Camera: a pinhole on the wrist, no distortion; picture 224 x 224 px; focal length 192.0 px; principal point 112.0 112.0 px. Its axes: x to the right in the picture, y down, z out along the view. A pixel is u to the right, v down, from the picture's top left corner.
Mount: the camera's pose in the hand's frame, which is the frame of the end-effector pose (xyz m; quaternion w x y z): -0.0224 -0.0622 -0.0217 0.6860 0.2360 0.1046 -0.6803
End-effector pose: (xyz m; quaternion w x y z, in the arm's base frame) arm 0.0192 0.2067 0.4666 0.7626 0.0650 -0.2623 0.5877
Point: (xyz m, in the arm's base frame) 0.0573 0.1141 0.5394
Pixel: 44 120
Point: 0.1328 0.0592 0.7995
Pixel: 106 188
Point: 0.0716 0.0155 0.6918
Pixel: 79 131
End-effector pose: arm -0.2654 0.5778 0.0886 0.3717 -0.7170 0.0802 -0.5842
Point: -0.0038 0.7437 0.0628
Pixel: outside the picture
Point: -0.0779 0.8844 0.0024
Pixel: 40 59
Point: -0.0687 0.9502 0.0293
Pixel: 69 65
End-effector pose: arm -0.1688 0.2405 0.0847 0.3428 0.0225 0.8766 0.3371
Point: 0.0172 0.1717 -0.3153
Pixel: 162 194
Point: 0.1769 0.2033 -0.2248
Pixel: 118 115
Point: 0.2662 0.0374 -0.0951
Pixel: 165 21
